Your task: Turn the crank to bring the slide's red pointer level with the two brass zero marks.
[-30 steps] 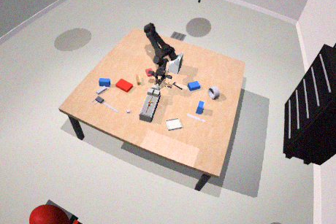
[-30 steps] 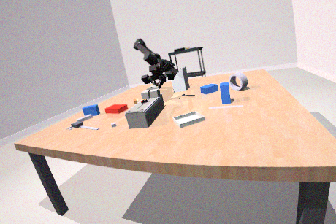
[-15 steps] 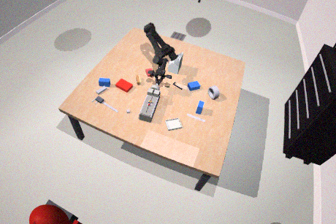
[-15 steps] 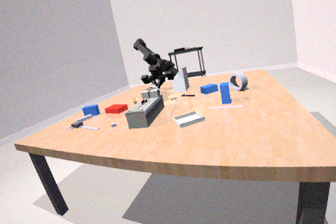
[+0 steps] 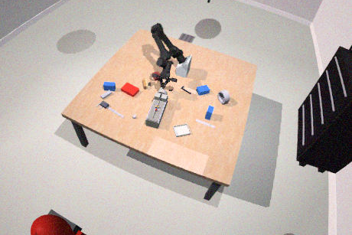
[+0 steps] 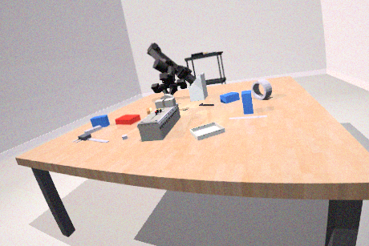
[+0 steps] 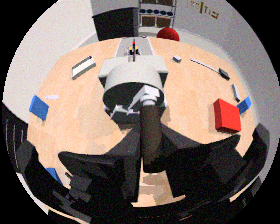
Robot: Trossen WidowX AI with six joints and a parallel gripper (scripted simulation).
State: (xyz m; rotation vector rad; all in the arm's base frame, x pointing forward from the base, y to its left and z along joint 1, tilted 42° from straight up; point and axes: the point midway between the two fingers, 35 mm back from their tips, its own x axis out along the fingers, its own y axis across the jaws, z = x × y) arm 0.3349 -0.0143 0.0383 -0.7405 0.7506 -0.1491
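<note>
Now: the red pointer 19 cm ahead of my gripper tip, 4 cm to the left of it and 1 cm below it. Also, from my gripper tip: red block 5 cm ahead, 25 cm to the right, 8 cm below; then white tray 22 cm ahead, 25 cm to the left, 9 cm below; then dark crank handle 2 cm behind, 2 cm above.
</note>
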